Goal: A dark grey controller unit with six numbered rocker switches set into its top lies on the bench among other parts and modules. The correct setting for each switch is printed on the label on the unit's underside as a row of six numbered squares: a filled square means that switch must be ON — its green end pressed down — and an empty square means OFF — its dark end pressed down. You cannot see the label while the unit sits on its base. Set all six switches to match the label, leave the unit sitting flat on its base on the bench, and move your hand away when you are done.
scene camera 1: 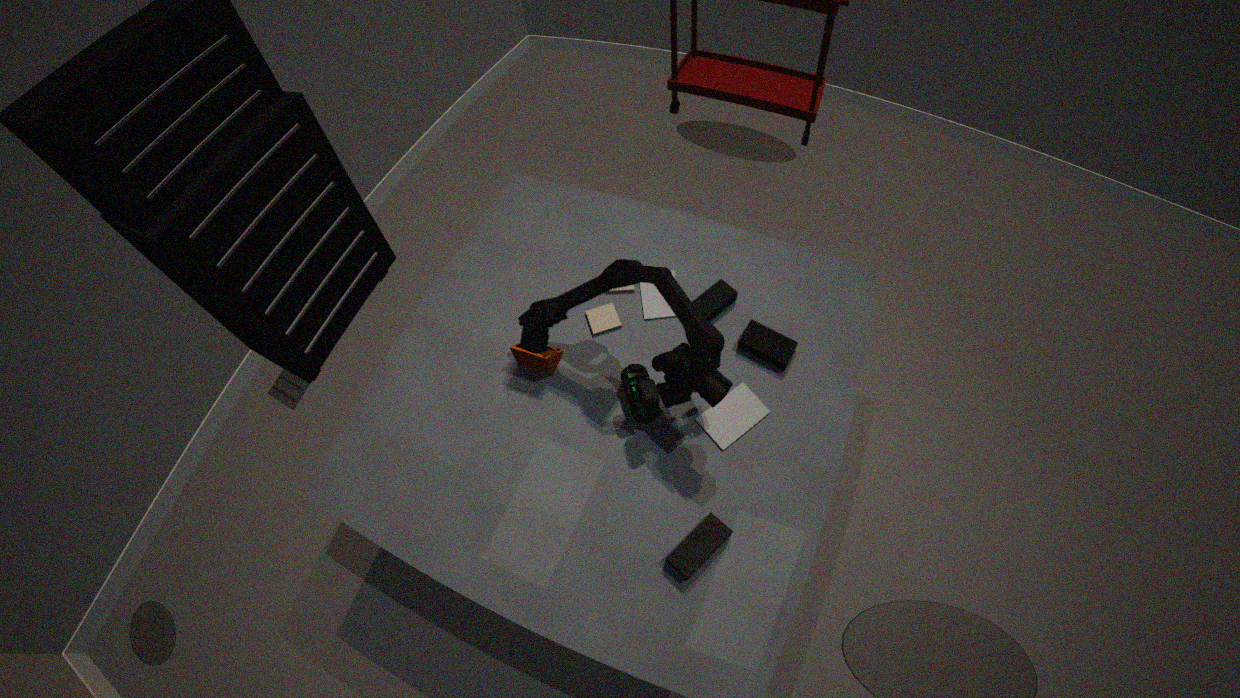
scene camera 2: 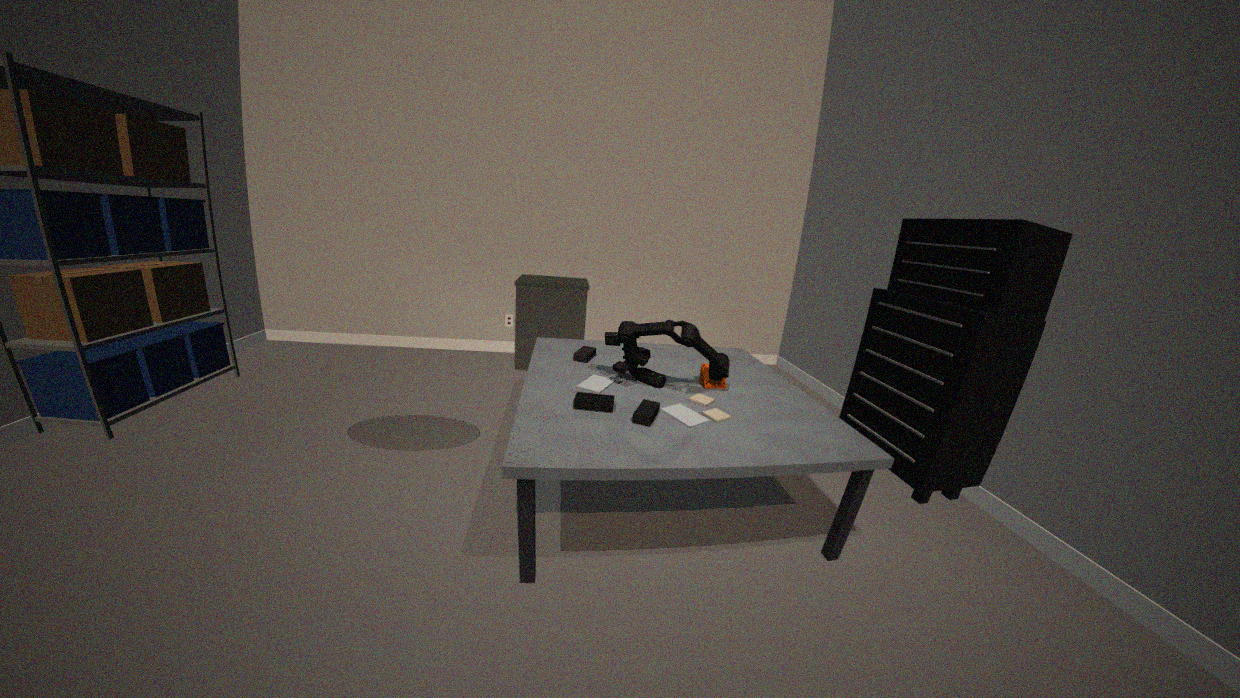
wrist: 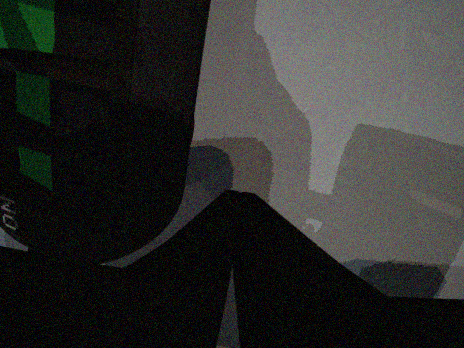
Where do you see a dark box module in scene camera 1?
719,296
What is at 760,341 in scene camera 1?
A dark box module.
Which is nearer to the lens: the dark box module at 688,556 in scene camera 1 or the beige card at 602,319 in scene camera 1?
The dark box module.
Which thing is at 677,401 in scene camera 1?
The gripper.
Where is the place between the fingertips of the gripper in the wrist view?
237,206
